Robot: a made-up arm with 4 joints.
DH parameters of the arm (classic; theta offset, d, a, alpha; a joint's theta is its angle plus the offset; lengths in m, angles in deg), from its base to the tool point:
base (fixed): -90 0.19 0 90
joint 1: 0 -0.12 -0.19 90
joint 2: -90 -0.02 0.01 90
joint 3: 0 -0.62 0.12 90
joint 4: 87.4 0 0.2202 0
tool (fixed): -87.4 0.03 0 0
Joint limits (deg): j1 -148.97..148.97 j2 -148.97..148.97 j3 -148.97..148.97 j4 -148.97..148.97
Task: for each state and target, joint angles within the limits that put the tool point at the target. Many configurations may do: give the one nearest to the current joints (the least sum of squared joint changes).
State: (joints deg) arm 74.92 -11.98 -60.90 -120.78
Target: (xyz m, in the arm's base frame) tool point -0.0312 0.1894 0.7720
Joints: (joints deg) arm 75.05 18.10 -72.93 -113.13
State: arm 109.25 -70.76 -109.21 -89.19
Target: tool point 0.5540 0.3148 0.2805
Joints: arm 106.27 -69.32 -122.37 -64.68
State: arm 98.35 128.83 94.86 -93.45
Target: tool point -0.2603 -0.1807 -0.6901
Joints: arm 84.70 148.84 102.39 -130.26
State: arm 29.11 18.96 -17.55 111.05
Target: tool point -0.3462 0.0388 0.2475
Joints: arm 55.50 59.26 12.35 62.87
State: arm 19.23 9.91 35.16 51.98
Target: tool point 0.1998 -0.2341 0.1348
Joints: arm -23.07 -6.40 39.68 34.59
